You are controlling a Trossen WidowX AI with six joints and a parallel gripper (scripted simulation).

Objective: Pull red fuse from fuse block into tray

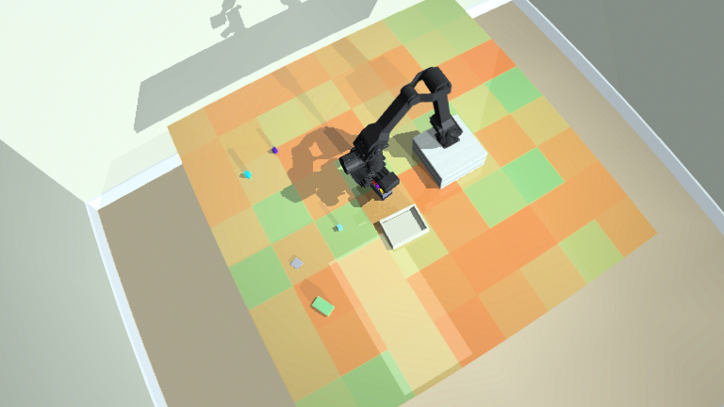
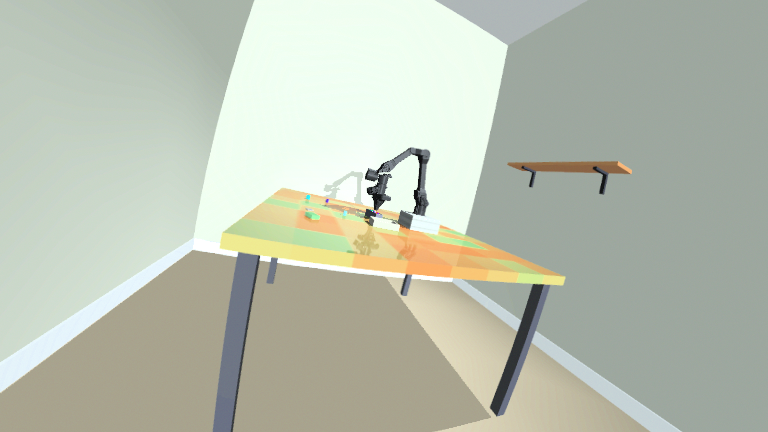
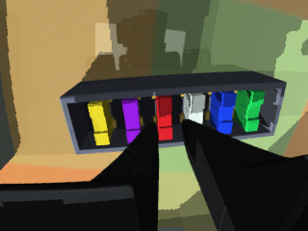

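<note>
Now: the red fuse 30 mm below my gripper tip. From my gripper tip the other things lie so: blue fuse (40 mm to the right, 30 mm below, 10 mm ahead); white fuse (30 mm below, 20 mm to the right); purple fuse (30 mm below, 20 mm to the left).
</note>
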